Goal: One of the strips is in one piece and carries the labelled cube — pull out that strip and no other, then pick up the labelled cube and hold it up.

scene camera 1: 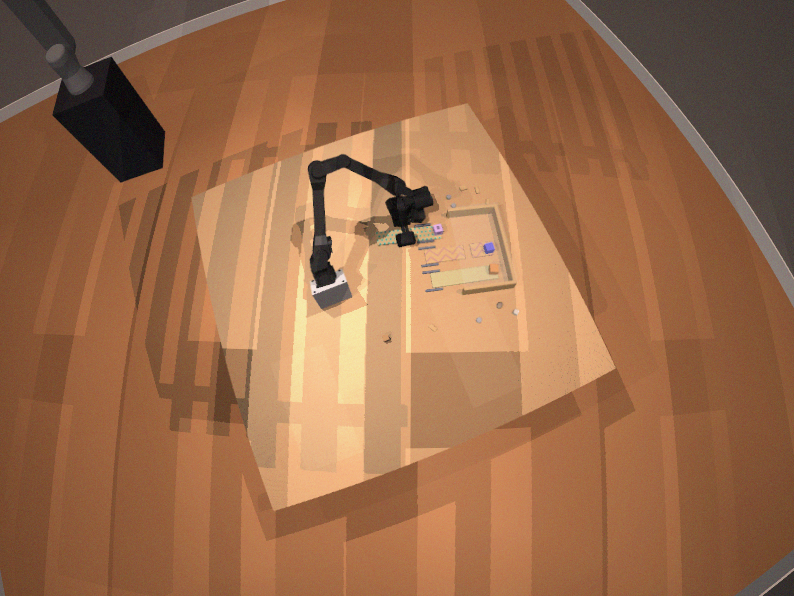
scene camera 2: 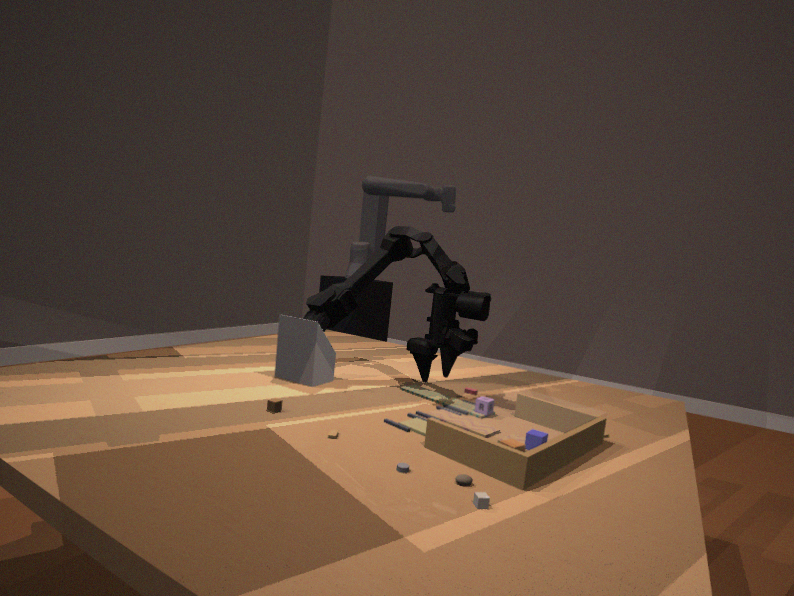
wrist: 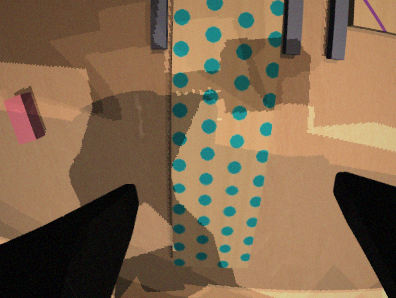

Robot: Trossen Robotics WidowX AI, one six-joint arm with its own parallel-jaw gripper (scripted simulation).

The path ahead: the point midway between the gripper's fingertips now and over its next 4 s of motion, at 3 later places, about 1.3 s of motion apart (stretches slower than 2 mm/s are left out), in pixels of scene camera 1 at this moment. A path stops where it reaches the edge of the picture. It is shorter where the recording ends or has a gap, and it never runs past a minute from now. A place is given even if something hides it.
My gripper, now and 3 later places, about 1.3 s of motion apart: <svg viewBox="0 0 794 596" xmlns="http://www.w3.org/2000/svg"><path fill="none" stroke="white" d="M400 232L435 224L437 230L412 238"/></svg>
